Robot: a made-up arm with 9 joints.
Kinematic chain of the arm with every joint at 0, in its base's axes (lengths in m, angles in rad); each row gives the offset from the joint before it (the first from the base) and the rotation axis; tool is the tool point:
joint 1: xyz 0 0 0.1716 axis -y
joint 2: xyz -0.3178 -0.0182 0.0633 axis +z
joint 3: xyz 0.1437 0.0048 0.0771 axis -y
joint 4: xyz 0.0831 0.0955 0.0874 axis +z
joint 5: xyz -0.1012 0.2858 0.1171 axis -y
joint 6: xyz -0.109 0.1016 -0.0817 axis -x
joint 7: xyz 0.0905 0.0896 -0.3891 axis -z
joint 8: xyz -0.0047 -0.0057 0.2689 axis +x
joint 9: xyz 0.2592 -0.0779 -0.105 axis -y
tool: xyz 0.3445 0 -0.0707
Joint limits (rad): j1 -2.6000..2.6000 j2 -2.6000..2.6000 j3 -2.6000..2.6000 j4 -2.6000..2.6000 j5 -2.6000..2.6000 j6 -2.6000..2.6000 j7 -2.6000..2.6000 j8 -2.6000..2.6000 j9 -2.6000..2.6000
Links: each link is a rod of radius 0.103 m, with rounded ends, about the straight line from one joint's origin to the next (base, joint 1, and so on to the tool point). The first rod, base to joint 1, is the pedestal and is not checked.
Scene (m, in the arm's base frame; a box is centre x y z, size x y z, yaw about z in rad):
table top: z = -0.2
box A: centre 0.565 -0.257 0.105 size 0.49 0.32 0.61 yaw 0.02
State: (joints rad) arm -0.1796 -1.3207 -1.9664 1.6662 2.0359 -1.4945 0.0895 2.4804 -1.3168
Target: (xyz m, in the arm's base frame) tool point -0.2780 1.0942 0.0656
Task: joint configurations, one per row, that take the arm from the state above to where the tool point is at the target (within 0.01 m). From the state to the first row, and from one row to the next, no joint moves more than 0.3 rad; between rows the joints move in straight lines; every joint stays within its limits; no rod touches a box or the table.
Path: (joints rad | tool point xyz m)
1: -0.1748 -1.0670 -1.8632 1.5116 1.9995 -1.3965 0.0697 2.5103 -1.3017 | -0.3860 -0.6621 0.4887
2: -0.1701 -0.8133 -1.7600 1.3571 1.9630 -1.2986 0.0500 2.5402 -1.2866 | -0.1498 -0.6472 0.5885
3: -0.1653 -0.5595 -1.6569 1.2025 1.9266 -1.2006 0.0302 2.5701 -1.2715 | 0.0579 -0.5330 0.6883
4: -0.1606 -0.3058 -1.5537 1.0479 1.8901 -1.1026 0.0104 2.6000 -1.2564 | 0.1951 -0.3411 0.7855
5: -0.2149 -0.1045 -1.8153 0.8287 1.7972 -0.9803 0.0524 2.3732 -1.2727 | 0.5086 -0.0361 0.7451
6: -0.2692 0.0967 -2.0768 0.6095 1.7043 -0.8580 0.0944 2.1465 -1.2889 | 0.6285 0.4369 0.5192
7: -0.3236 0.2980 -2.3384 0.3902 1.6113 -0.7357 0.1364 1.9197 -1.3052 | 0.3531 0.9031 0.2260
8: -0.3779 0.4993 -2.6000 0.1710 1.5184 -0.6135 0.1783 1.6930 -1.3215 | -0.2780 1.0942 0.0656

